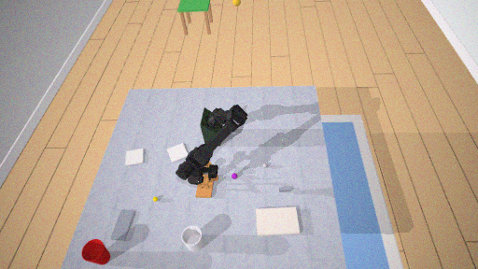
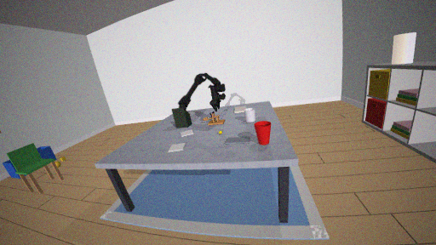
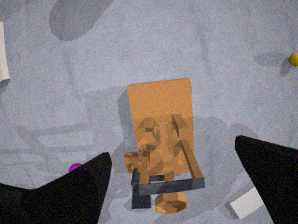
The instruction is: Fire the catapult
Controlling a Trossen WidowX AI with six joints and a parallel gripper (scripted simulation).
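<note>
My gripper tip is now 160 mm to the right of the purple ball, 110 mm above it and 70 mm past it. Also, from my gripper tip: wooden catapult (70 mm below, 70 mm behind, 30 mm to the left); then small yellow ball (250 mm to the right, 110 mm below, 30 mm ahead); then white mug (270 mm ahead, 90 mm below, 40 mm to the right).
</note>
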